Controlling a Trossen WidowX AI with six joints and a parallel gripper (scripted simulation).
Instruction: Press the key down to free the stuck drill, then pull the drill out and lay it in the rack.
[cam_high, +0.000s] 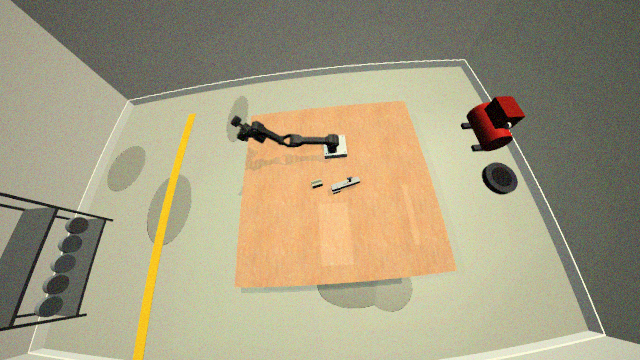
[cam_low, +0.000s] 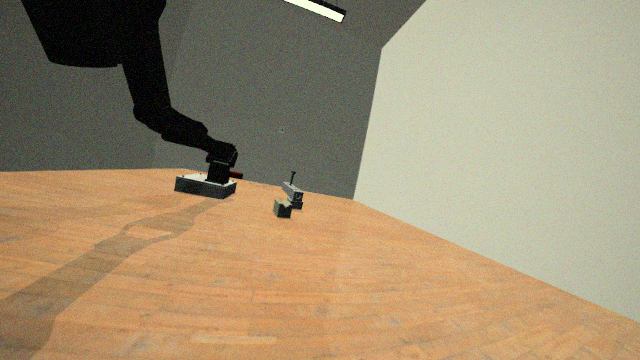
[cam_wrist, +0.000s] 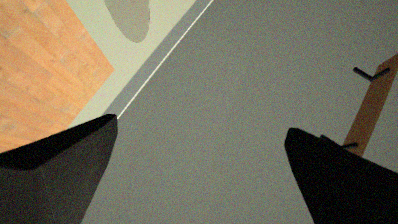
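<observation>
My gripper tip is now 460 mm short of the drill, 620 mm to the right of it and 170 mm above it. The rest, counted from my gripper tip: rack (420 mm ahead, 460 mm to the left, 200 mm below); grey housing block (460 mm ahead, 640 mm to the left, 180 mm below).
</observation>
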